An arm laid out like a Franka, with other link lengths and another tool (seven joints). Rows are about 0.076 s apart.
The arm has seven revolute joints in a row. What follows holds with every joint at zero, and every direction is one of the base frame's. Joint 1 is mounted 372.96 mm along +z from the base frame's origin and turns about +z. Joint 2 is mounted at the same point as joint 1 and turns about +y. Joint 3 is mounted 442.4 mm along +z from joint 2 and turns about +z. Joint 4 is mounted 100.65 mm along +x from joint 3 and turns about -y. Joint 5 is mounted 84.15 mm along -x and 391.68 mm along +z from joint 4 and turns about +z. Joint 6 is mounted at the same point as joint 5 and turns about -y. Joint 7 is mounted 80.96 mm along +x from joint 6 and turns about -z. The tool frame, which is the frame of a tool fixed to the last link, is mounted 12 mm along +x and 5 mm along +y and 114.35 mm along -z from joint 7; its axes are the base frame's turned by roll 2.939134, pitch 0 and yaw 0.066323 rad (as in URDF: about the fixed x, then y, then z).
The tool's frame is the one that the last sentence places.
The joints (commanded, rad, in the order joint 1, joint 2, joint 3, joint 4, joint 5, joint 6, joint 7), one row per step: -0.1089, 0.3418, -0.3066, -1.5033, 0.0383, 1.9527, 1.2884; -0.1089, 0.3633, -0.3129, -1.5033, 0.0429, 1.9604, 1.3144; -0.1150, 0.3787, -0.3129, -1.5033, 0.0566, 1.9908, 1.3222; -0.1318, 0.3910, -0.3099, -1.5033, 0.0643, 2.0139, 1.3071; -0.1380, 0.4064, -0.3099, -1.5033, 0.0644, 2.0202, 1.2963; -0.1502, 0.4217, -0.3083, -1.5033, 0.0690, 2.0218, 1.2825; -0.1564, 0.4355, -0.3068, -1.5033, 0.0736, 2.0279, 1.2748; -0.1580, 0.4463, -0.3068, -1.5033, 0.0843, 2.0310, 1.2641; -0.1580, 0.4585, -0.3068, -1.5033, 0.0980, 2.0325, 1.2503; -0.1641, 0.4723, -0.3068, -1.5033, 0.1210, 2.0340, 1.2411; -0.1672, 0.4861, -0.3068, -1.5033, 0.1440, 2.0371, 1.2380; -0.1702, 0.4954, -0.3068, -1.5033, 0.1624, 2.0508, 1.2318
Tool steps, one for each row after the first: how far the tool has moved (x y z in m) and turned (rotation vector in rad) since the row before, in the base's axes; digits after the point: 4 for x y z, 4 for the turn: 0.0045, -0.0042, -0.0143, 0.0032, 0.0099, -0.0324; 0.0053, -0.0049, -0.0083, 0.0019, -0.0188, -0.0157; 0.0015, -0.0108, -0.0069, -0.0018, -0.0105, 0.0000; 0.0024, -0.0050, -0.0107, -0.0016, 0.0107, 0.0048; 0.0005, -0.0079, -0.0113, 0.0049, 0.0131, 0.0016; 0.0021, -0.0039, -0.0098, 0.0033, 0.0069, 0.0016; 0.0023, -0.0009, -0.0079, 0.0084, 0.0043, 0.0055; 0.0030, 0.0004, -0.0091, 0.0117, 0.0059, 0.0089; 0.0014, -0.0035, -0.0105, 0.0198, 0.0028, -0.0053; 0.0023, -0.0014, -0.0103, 0.0193, 0.0009, -0.0087; 0.0024, -0.0021, -0.0059, 0.0094, -0.0108, -0.0039
